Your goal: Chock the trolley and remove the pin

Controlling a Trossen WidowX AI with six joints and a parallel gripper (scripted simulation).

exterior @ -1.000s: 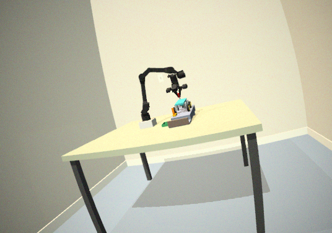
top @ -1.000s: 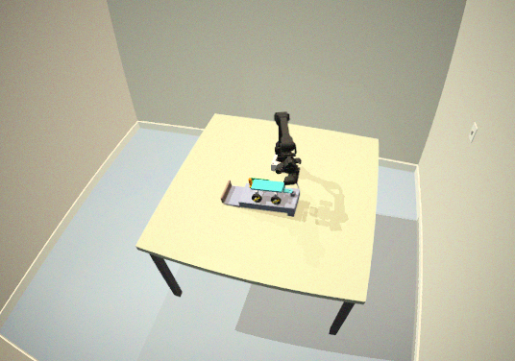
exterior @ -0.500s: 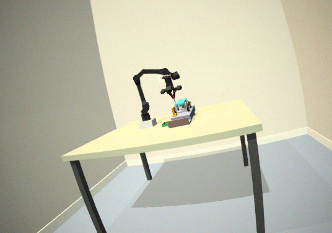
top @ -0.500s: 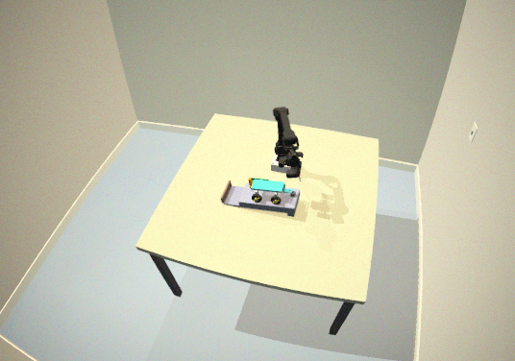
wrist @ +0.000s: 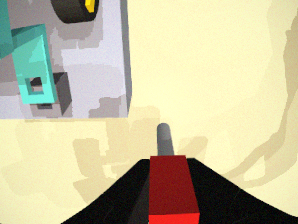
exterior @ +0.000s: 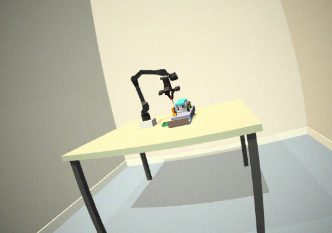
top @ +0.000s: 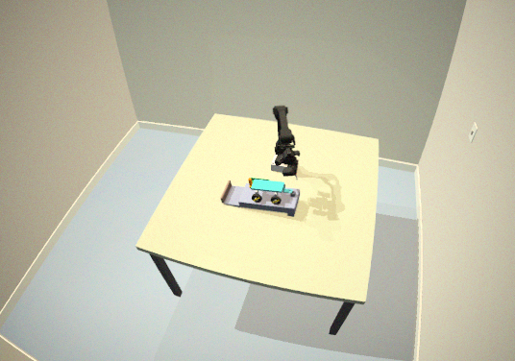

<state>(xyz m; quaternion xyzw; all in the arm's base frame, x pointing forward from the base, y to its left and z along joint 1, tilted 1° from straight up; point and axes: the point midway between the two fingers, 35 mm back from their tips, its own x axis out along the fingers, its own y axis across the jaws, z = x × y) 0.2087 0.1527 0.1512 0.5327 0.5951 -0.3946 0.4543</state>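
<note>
My gripper tip is now 230 mm to the left of the green tray and 180 mm above it. Round my gripper tip: grey ramp 130 mm below, 120 mm ahead, 110 mm to the right; red-headed stop pin right at my gripper tip; teal trolley 120 mm to the right, 120 mm ahead, 60 mm below.
</note>
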